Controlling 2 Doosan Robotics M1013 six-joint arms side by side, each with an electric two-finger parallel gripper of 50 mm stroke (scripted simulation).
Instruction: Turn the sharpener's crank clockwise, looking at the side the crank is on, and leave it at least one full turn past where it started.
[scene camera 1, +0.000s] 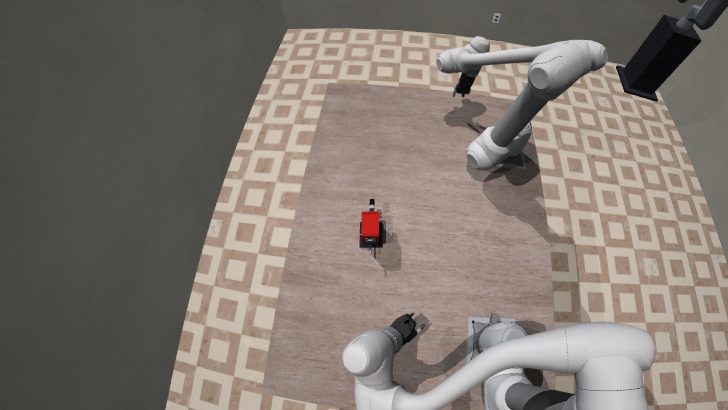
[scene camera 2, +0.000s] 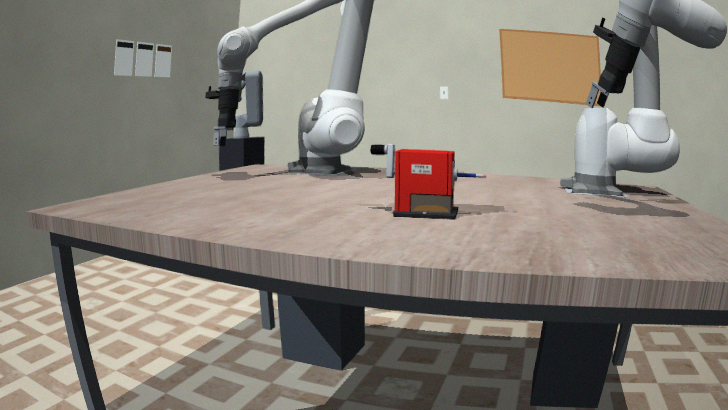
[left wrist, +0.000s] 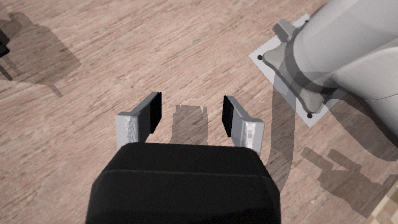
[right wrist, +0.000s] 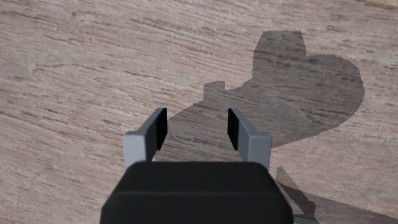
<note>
I see my left gripper (scene camera 2: 594, 105), my right gripper (scene camera 2: 219, 145) and a base plate (left wrist: 274, 42).
My left gripper also shows in the left wrist view (left wrist: 192, 106). My right gripper also shows in the right wrist view (right wrist: 197, 120).
</note>
